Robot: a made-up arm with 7 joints.
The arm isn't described. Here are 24 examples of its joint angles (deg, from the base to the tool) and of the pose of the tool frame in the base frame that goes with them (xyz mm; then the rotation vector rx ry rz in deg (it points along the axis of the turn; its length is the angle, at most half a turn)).
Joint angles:
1: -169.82 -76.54 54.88 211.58 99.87 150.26 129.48
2: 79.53 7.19 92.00 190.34 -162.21 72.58 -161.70
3: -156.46 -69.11 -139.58 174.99 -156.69 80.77 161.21
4: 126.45 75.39 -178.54 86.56 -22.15 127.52 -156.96
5: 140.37 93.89 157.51 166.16 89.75 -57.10 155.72
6: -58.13 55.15 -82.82 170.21 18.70 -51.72 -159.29
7: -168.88 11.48 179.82 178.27 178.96 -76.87 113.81
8: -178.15 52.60 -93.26 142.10 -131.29 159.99 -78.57
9: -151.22 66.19 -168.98 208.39 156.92 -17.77 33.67
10: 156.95 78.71 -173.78 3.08 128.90 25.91 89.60
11: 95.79 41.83 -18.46 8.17 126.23 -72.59 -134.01
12: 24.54 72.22 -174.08 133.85 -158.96 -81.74 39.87
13: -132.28 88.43 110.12 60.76 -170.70 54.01 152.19
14: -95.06 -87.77 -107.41 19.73 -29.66 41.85 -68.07
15: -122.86 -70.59 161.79 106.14 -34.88 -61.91 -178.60
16: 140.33 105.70 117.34 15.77 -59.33 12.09 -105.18
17: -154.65 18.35 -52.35 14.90 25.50 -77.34 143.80
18: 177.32 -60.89 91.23 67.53 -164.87 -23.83 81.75
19: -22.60 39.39 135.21 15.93 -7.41 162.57 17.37
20: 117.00 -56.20 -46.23 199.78 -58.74 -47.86 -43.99
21: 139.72 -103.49 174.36 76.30 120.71 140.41 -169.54
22: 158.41 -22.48 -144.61 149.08 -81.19 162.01 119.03
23: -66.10 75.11 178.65 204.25 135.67 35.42 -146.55
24: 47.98 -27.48 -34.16 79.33 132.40 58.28 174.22
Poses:
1: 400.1 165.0 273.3 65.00 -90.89 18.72
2: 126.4 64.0 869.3 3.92 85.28 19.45
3: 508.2 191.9 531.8 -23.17 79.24 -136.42
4: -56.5 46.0 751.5 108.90 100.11 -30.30
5: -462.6 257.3 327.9 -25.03 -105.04 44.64
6: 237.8 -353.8 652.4 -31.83 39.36 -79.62
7: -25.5 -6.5 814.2 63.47 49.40 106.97
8: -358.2 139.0 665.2 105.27 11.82 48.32
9: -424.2 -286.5 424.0 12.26 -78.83 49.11
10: 214.0 -86.0 436.0 24.66 81.22 25.79
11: 96.5 30.8 169.6 48.89 61.20 -17.10
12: 294.9 78.7 698.1 65.83 18.24 -91.82
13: 271.7 -348.1 482.0 -36.60 103.95 -134.50
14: -269.7 -136.0 234.6 87.20 -85.27 82.72
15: 321.4 379.8 149.0 -82.20 53.17 35.75
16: -50.6 -244.9 508.4 74.43 30.33 24.62
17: -208.6 161.9 222.9 -99.47 3.88 60.53
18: 48.1 -409.1 331.7 126.02 23.56 -62.40
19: -77.1 159.7 331.9 23.71 65.42 -44.79
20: 54.4 -441.4 535.0 -2.93 -81.22 90.81
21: 111.4 -63.5 -118.3 -75.80 20.00 -125.46
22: 324.3 -82.6 693.0 5.86 -136.40 21.01
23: 221.7 -504.0 303.9 81.38 110.03 -65.15
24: 362.3 27.1 694.6 20.62 49.41 167.19
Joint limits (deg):
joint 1: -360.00..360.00
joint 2: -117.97..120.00
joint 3: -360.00..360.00
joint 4: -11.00..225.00
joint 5: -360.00..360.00
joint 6: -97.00..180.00
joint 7: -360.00..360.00
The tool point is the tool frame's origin. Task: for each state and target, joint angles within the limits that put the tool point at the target. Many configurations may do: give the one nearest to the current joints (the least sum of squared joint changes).
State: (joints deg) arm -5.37 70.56 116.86 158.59 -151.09 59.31 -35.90
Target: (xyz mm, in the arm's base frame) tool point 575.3 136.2 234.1
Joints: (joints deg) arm 8.53 98.92 114.45 168.34 -149.21 66.11 -35.90
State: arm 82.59 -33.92 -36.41 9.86 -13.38 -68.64 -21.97
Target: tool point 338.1 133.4 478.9
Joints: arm 75.34 -25.54 -50.15 41.33 -9.26 -55.66 -21.97
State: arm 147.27 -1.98 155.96 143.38 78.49 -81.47 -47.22
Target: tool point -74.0 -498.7 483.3
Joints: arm 106.76 -43.41 149.64 120.35 78.50 -56.89 -47.22
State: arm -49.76 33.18 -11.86 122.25 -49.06 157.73 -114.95
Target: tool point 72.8 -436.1 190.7
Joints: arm -63.03 61.21 -14.19 107.27 -47.61 152.15 -114.95
